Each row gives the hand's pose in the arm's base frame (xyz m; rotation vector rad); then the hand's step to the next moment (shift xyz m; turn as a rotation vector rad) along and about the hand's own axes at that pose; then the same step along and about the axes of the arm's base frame.
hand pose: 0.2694 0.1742 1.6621 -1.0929 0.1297 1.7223
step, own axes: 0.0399 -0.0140 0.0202 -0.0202 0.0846 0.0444
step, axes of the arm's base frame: -0.0025 0.0454 -0.0112 -0.0935 -0.0276 0.0064
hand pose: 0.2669 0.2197 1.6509 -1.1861 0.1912 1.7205
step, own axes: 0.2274 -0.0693 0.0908 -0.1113 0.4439 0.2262
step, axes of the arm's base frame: -0.0069 0.2320 -0.1042 -0.4860 -0.1523 0.0341
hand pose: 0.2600 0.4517 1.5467 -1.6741 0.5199 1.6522
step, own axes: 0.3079 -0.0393 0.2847 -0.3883 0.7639 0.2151
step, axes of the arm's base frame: -0.1368 0.2926 -0.2703 -0.7362 -0.4269 0.2373
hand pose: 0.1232 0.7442 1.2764 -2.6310 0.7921 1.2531
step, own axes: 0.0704 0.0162 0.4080 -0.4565 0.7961 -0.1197
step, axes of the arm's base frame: -0.2525 0.0893 -0.3162 -0.5575 -0.5348 0.5096
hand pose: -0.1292 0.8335 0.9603 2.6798 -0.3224 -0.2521
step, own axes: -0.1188 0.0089 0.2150 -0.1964 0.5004 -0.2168
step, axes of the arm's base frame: -0.1637 -0.0608 -0.1730 -0.2319 -0.3046 0.4352
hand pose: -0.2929 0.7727 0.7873 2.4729 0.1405 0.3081
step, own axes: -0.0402 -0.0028 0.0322 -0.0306 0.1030 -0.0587
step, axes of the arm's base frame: -0.0308 -0.0236 -0.0340 -0.0418 -0.0528 0.1023
